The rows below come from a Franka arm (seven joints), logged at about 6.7 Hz.
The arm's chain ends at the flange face. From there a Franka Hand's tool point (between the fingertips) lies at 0.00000 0.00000 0.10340 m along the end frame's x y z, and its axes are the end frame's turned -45 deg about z.
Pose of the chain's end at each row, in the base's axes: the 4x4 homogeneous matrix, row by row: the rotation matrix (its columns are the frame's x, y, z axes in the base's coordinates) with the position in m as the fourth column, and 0 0 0 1 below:
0.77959 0.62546 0.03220 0.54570; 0.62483 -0.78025 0.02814 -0.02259; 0.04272 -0.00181 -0.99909 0.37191; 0 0 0 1
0.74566 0.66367 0.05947 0.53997; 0.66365 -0.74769 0.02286 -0.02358; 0.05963 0.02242 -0.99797 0.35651; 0 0 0 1
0.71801 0.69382 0.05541 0.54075; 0.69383 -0.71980 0.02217 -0.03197; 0.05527 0.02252 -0.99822 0.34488; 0 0 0 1
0.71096 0.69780 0.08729 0.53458; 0.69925 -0.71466 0.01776 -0.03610; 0.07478 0.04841 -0.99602 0.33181; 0 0 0 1
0.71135 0.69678 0.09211 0.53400; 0.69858 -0.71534 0.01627 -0.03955; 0.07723 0.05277 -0.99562 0.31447; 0 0 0 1
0.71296 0.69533 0.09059 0.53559; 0.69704 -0.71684 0.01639 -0.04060; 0.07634 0.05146 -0.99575 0.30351; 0 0 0 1
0.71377 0.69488 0.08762 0.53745; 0.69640 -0.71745 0.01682 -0.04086; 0.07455 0.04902 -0.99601 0.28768; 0 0 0 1
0.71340 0.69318 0.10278 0.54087; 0.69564 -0.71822 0.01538 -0.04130; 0.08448 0.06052 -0.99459 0.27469; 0 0 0 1
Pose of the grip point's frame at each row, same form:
0.10899 0.99352 0.03220 0.54903; 0.99354 -0.10990 0.02814 -0.01968; 0.03149 0.02893 -0.99909 0.26860; 0 0 0 1
0.05798 0.99655 0.05947 0.54612; 0.99797 -0.05943 0.02286 -0.02122; 0.02631 0.05802 -0.99797 0.25332; 0 0 0 1
0.01710 0.99831 0.05541 0.54648; 0.99959 -0.01836 0.02217 -0.02968; 0.02316 0.05501 -0.99822 0.24166; 0 0 0 1
0.00931 0.99614 0.08729 0.54361; 0.99979 -0.01090 0.01776 -0.03426; 0.01865 0.08711 -0.99602 0.22882; 0 0 0 1
0.01030 0.99570 0.09211 0.54352; 0.99979 -0.01185 0.01627 -0.03787; 0.01730 0.09192 -0.99562 0.21152; 0 0 0 1
0.01247 0.99581 0.09059 0.54496; 0.99976 -0.01400 0.01639 -0.03891; 0.01759 0.09037 -0.99575 0.20055; 0 0 0 1
0.01336 0.99607 0.08762 0.54651; 0.99974 -0.01488 0.01682 -0.03912; 0.01805 0.08738 -0.99601 0.18469; 0 0 0 1
0.01430 0.99460 0.10278 0.55150; 0.99975 -0.01597 0.01538 -0.03971; 0.01694 0.10253 -0.99459 0.17185; 0 0 0 1

